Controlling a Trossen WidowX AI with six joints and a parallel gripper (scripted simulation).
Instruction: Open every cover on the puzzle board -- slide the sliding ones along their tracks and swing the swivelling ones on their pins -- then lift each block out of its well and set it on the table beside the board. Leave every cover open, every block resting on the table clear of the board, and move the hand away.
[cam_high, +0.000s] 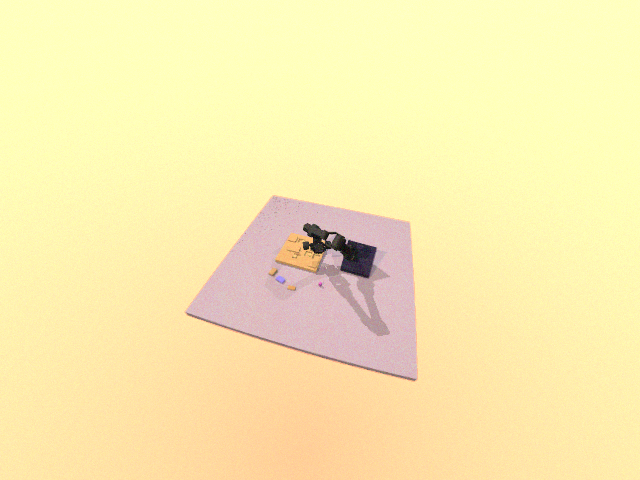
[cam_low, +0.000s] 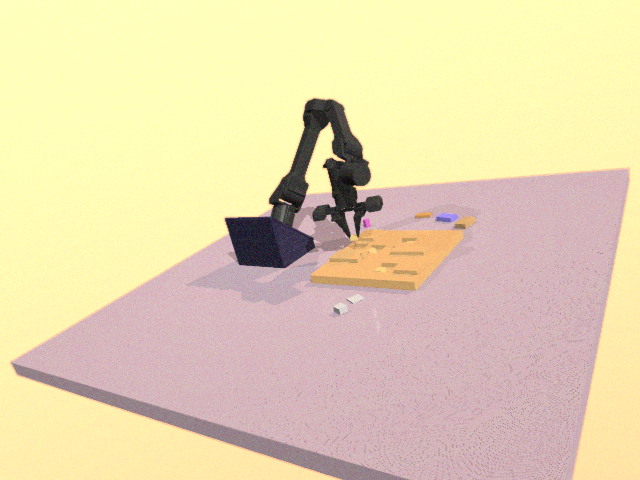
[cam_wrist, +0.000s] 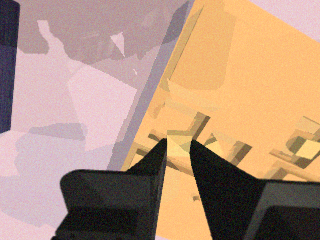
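My gripper tip is now 170 mm short of the blue block, 250 mm to the right of it and 50 mm above it. From my gripper tip the other things lie so: magenta block: 80 mm behind, 210 mm to the left, 40 mm below; then grey cube: 120 mm ahead, 300 mm to the right, 40 mm below.
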